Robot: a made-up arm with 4 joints.
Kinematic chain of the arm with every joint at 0, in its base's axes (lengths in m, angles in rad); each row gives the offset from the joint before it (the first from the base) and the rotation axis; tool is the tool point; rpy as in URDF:
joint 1: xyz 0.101 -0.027 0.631 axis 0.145 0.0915 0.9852
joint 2: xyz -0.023 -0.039 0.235 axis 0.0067 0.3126 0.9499
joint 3: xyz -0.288 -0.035 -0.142 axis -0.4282 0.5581 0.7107
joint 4: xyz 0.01 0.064 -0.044 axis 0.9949 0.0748 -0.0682
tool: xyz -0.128 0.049 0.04 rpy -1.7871 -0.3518 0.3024
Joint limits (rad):
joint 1: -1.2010..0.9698
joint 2: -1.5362..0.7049
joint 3: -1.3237..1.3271
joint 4: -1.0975..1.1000
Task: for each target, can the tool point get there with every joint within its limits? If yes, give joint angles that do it. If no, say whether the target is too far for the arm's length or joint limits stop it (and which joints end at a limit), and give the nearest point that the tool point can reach.
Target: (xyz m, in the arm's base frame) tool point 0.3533 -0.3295 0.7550
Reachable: no: joint limits stop it (at a limit: joint 1, joint 2, joint 3, joint 4) | nearest point 0.2179 -0.4531 0.8469 | short by 0.205 m
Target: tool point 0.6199 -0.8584 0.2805
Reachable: no: too far | nearest point 0.2323 -0.5590 0.7629 | short by 0.687 m
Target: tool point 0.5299 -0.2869 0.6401
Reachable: no: joint limits stop it (at a limit: joint 1, joint 2) | nearest point 0.3715 -0.0816 0.6235 | short by 0.260 m
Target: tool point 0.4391 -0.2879 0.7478
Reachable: no: joint limits stop it (at a limit: joint 1, joint 2) | nearest point 0.3370 -0.0923 0.6700 | short by 0.234 m
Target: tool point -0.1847 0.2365 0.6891
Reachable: yes | joints -0.4450 -0.1797 -0.4216 0.3617
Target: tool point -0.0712 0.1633 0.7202
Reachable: yes | joints 0.7677 -1.2412 -1.0794 0.4485
